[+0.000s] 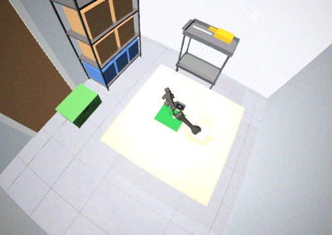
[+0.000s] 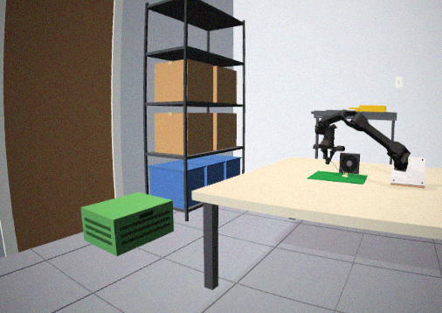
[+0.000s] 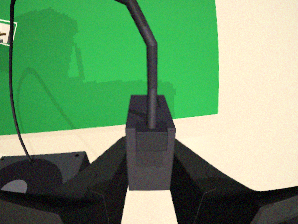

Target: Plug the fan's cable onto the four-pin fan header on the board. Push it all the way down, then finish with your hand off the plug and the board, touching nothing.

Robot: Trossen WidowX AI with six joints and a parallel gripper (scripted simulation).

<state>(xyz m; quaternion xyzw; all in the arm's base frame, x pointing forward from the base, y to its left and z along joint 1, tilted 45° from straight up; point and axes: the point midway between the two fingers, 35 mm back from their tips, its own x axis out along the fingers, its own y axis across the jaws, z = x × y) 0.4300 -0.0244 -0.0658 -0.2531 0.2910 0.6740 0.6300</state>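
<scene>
The green board is 100 mm to the left of my gripper tip, 100 mm behind it and 80 mm below it. Also, from my gripper tip: dark grey fan plug (10 mm to the left, 10 mm above); black fan (120 mm behind, 60 mm to the right, 10 mm below).
</scene>
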